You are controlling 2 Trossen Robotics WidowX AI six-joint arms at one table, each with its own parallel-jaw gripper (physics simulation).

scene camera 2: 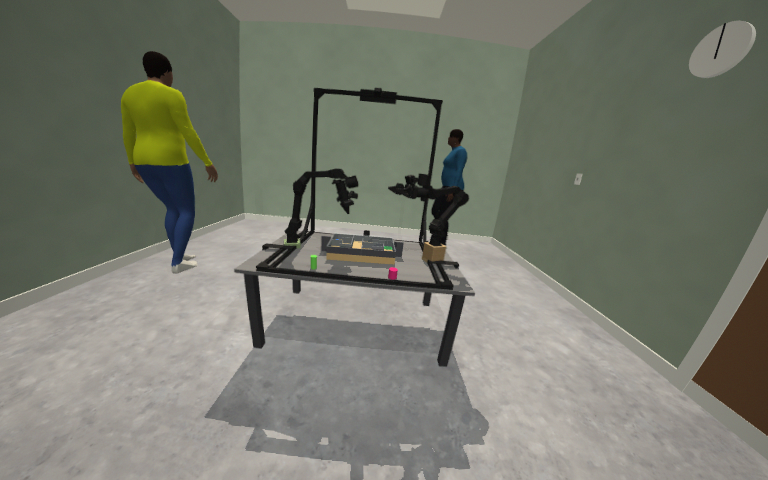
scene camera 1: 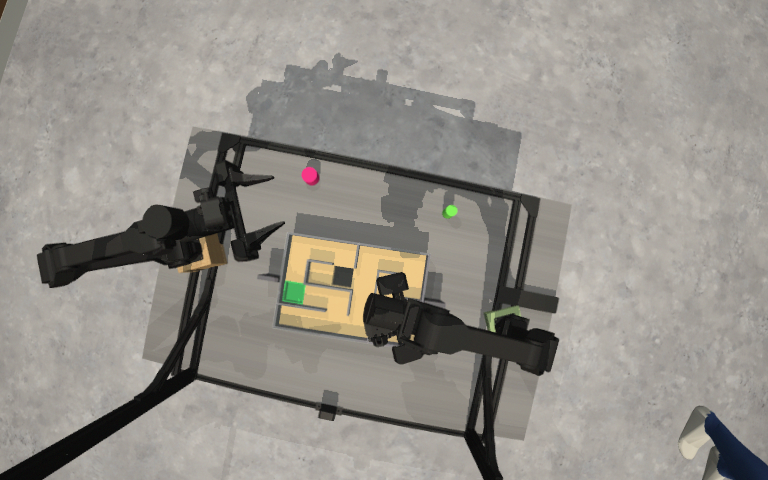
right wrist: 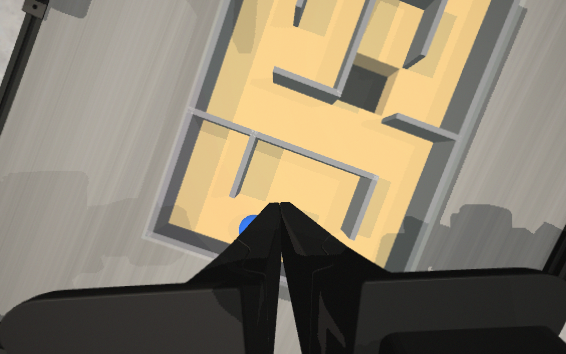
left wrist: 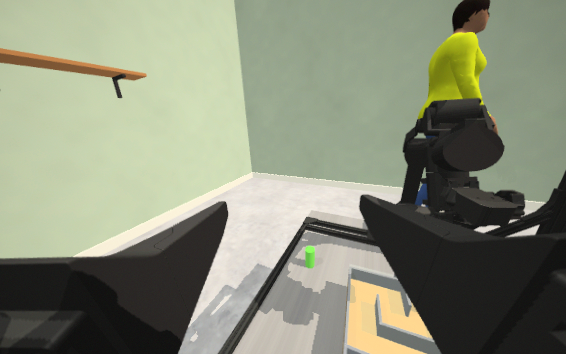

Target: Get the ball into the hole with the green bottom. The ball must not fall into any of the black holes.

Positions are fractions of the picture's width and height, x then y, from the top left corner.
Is the left gripper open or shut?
Open.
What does the left gripper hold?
Nothing.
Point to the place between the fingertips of the left gripper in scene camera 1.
At 0.36, 0.42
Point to a tan maze board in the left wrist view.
0.67, 0.87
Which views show the tan maze board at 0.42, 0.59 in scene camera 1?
Scene camera 2, scene camera 1, the right wrist view and the left wrist view: all of them.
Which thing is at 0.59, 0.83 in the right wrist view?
The right gripper.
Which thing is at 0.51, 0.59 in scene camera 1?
The right gripper.
